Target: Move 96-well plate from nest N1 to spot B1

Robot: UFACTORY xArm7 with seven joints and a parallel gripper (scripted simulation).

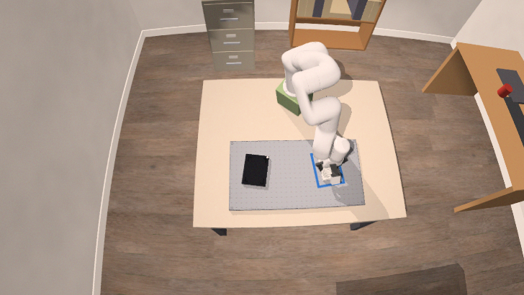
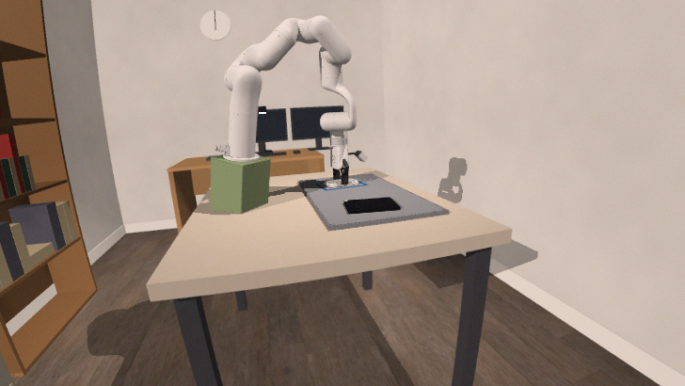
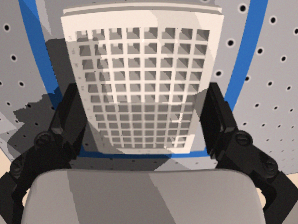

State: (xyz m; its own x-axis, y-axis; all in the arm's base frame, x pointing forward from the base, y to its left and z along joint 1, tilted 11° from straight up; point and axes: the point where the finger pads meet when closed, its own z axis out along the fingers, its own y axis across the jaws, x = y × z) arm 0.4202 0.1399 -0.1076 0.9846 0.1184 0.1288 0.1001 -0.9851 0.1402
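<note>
Right now the white 96-well plate is 1 cm below my hand. Round my hand: black plate nest N1: 1 cm behind, 38 cm to the right, 1 cm below.
</note>
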